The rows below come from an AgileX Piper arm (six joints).
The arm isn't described. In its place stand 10 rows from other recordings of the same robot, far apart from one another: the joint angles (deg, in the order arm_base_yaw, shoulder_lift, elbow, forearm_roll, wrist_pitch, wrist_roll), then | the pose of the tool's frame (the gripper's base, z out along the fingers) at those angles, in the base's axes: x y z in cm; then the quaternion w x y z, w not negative.
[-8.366, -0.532, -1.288, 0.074, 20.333, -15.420] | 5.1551, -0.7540, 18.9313, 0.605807, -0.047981, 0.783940, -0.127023
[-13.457, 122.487, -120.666, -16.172, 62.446, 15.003] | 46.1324, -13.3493, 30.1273, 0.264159, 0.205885, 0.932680, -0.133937
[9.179, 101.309, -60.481, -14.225, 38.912, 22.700] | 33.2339, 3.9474, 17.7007, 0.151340, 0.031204, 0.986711, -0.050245
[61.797, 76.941, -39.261, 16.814, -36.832, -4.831] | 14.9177, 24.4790, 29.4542, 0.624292, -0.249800, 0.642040, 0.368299
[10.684, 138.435, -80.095, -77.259, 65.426, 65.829] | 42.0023, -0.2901, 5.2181, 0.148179, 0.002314, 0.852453, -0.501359
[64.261, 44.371, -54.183, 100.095, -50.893, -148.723] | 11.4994, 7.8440, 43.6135, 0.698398, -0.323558, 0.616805, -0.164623
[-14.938, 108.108, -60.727, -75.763, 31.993, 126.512] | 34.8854, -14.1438, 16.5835, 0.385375, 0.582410, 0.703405, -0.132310
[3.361, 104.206, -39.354, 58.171, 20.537, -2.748] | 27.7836, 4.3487, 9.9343, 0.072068, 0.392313, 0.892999, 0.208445
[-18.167, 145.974, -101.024, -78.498, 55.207, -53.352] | 44.4859, -22.3050, 6.0079, 0.322118, 0.599908, -0.621360, 0.387636
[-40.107, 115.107, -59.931, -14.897, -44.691, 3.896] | 33.2740, -25.8751, 17.3741, 0.635464, 0.154858, 0.728980, -0.201974
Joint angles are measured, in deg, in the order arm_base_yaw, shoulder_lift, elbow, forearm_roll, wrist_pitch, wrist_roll. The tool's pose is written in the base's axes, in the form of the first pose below.
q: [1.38, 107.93, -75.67, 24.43, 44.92, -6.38]
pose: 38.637, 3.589, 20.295, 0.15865, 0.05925, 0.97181, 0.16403
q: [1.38, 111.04, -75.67, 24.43, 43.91, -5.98]
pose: 39.164, 3.554, 18.217, 0.14019, 0.06852, 0.97459, 0.16070
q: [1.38, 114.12, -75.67, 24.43, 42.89, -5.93]
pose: 39.579, 3.516, 16.128, 0.12252, 0.07466, 0.97717, 0.15667
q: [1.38, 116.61, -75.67, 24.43, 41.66, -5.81]
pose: 39.892, 3.463, 14.431, 0.11151, 0.08076, 0.97864, 0.15269
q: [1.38, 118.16, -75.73, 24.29, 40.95, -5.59]
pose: 40.062, 3.419, 13.385, 0.10450, 0.08474, 0.97956, 0.14952
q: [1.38, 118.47, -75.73, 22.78, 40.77, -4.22]
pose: 40.059, 3.267, 13.122, 0.10162, 0.08810, 0.98086, 0.14081
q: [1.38, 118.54, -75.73, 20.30, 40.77, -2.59]
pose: 40.008, 3.026, 12.999, 0.09925, 0.08735, 0.98308, 0.12674
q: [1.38, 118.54, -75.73, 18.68, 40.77, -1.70]
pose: 39.978, 2.867, 12.954, 0.09847, 0.08533, 0.98450, 0.11741
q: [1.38, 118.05, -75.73, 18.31, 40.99, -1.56]
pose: 39.931, 2.838, 13.281, 0.10069, 0.08362, 0.98460, 0.11589
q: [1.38, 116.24, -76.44, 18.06, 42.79, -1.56]
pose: 39.865, 2.877, 14.778, 0.10690, 0.07776, 0.98414, 0.11827
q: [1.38, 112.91, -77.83, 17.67, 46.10, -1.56]
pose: 39.619, 2.945, 17.573, 0.11904, 0.06722, 0.98301, 0.12249
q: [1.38, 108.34, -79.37, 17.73, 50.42, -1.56]
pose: 38.877, 3.073, 21.251, 0.13435, 0.05602, 0.98066, 0.13080
